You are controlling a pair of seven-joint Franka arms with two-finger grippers.
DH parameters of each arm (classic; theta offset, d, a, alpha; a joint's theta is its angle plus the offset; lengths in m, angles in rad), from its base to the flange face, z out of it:
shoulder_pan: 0 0.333 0 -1.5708
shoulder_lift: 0 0 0 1.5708
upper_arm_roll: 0 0.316 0.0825 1.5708
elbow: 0 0 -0.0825 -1.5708
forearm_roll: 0 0.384 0 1.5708
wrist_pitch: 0 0 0.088 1.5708
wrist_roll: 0 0.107 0 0
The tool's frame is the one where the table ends.
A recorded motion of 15 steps. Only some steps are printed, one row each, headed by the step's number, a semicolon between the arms.
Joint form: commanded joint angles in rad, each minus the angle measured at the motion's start. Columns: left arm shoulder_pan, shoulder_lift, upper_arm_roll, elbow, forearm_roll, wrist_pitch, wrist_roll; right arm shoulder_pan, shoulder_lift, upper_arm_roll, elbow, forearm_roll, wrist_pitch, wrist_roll.
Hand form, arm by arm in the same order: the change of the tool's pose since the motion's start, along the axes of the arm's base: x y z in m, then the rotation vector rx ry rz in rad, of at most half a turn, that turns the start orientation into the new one. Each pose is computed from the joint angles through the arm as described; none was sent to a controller.
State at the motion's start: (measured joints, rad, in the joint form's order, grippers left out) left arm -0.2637 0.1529 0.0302 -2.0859 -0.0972 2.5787 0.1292; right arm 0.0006 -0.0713 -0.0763 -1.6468 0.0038 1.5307 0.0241
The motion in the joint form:
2: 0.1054 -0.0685 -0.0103 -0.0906 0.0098 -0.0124 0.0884; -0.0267 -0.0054 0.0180 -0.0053 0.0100 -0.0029 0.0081
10: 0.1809 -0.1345 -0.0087 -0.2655 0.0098 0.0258 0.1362; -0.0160 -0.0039 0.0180 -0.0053 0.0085 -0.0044 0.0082
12: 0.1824 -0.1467 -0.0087 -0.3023 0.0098 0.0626 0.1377; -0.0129 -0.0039 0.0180 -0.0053 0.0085 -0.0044 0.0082
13: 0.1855 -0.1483 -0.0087 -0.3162 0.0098 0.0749 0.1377; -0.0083 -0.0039 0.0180 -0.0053 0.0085 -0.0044 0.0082
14: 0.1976 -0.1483 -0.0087 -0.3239 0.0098 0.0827 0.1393; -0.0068 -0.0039 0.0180 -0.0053 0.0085 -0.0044 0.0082
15: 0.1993 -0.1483 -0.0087 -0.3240 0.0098 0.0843 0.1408; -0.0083 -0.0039 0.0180 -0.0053 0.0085 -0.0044 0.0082
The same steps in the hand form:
2: -0.0165 0.0599 -0.0036 0.0372 0.0239 0.0047; -0.0023 -0.0030 0.0002 0.0089 0.0021 -0.0168
10: -0.0600 0.1074 -0.0420 0.0575 0.0914 0.0374; -0.0016 0.0024 -0.0007 0.0075 0.0053 -0.0062
12: -0.0682 0.1092 -0.0476 0.0589 0.0792 0.0401; -0.0015 0.0040 -0.0007 0.0075 0.0053 -0.0031
13: -0.0714 0.1111 -0.0514 0.0595 0.0793 0.0439; -0.0013 0.0065 -0.0007 0.0074 0.0053 0.0015
14: -0.0729 0.1175 -0.0538 0.0599 0.0795 0.0550; -0.0013 0.0072 -0.0007 0.0074 0.0053 0.0030
15: -0.0728 0.1184 -0.0537 0.0603 0.0779 0.0554; -0.0013 0.0065 -0.0007 0.0074 0.0053 0.0015

